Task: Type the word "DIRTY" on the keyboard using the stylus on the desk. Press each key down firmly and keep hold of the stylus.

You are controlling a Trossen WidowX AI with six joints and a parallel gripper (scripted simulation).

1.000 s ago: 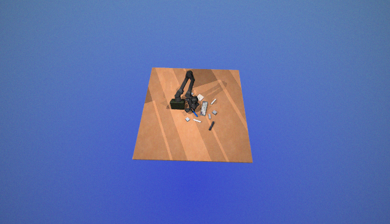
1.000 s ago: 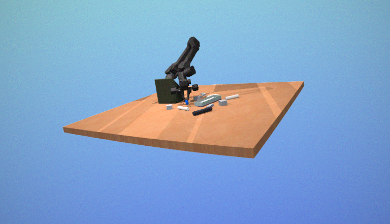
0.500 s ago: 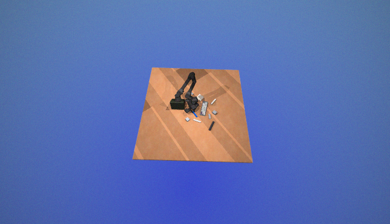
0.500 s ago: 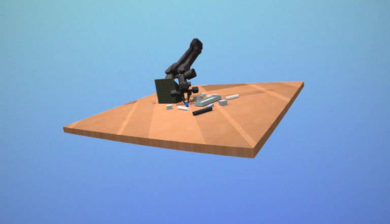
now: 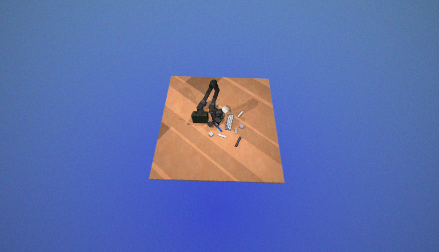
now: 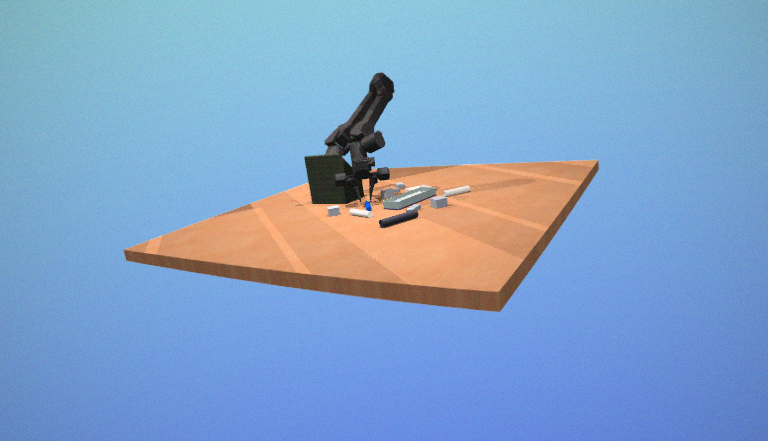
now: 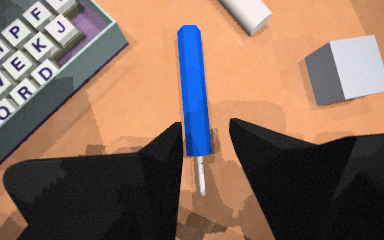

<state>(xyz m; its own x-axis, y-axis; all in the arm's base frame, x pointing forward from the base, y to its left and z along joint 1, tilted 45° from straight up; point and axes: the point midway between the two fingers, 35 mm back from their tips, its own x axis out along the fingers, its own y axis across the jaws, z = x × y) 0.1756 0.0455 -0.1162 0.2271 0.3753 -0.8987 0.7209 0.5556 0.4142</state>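
Right now the stylus is 10 mm to the left of my gripper tip and 10 mm below it. From my gripper tip the other things lie so: black bar: 240 mm ahead, 140 mm to the right, 10 mm below; stylus tip: 30 mm to the left, 20 mm behind, 10 mm below; grey block: 100 mm to the right, 60 mm behind, 10 mm below.
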